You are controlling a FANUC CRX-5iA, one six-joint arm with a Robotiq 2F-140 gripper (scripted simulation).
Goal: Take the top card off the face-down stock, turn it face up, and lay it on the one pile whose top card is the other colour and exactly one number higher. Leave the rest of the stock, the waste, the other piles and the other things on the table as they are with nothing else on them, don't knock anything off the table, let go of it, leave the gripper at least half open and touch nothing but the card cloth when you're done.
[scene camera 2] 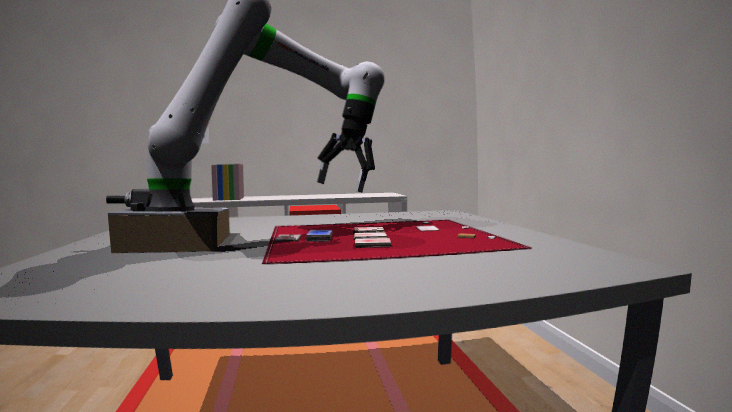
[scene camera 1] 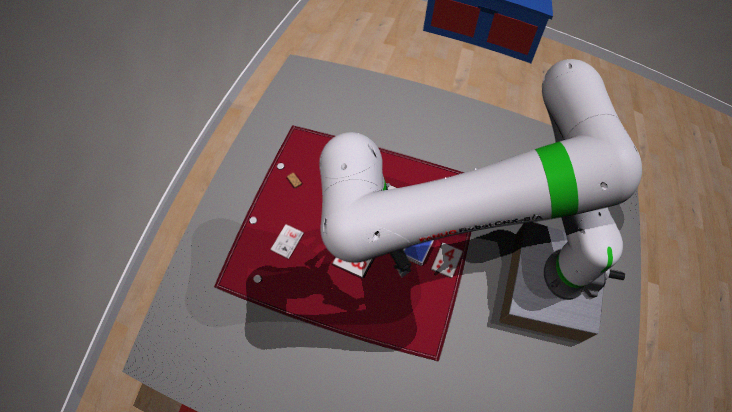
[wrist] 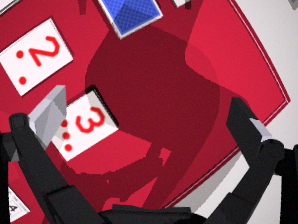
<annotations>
The same spot on a red card cloth: (scene camera 1: 410,312) is (scene camera 2: 307,229).
</annotations>
